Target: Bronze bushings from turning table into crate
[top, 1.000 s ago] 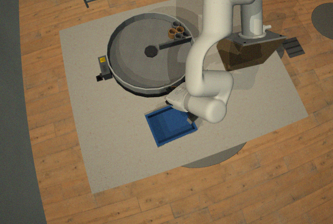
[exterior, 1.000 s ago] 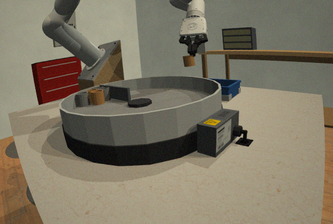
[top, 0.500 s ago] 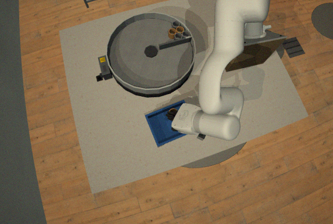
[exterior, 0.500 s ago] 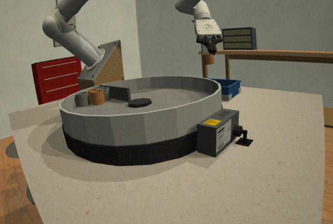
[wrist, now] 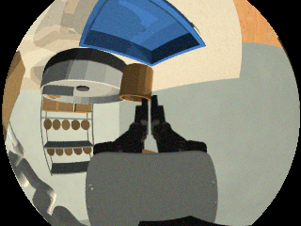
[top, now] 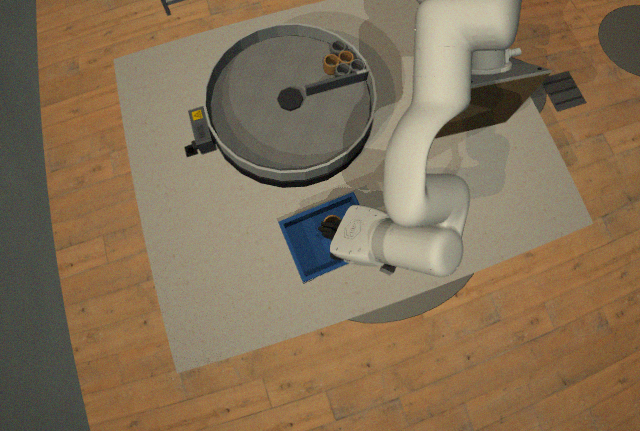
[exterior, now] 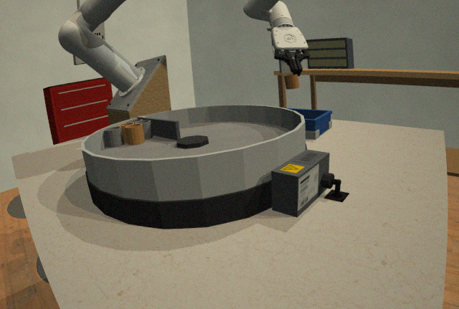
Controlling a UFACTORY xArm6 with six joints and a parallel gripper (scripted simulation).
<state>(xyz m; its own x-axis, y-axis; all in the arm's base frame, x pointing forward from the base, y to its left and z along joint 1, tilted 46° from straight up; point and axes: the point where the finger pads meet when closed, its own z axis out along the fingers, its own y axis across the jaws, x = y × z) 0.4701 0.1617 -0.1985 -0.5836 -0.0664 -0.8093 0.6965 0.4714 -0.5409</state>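
Right now my hand is 150 mm above the blue crate, 10 mm to the left of it and 10 mm past it. The rest, counted from my hand: turning table (370 mm to the right, 130 mm below, 20 mm behind).
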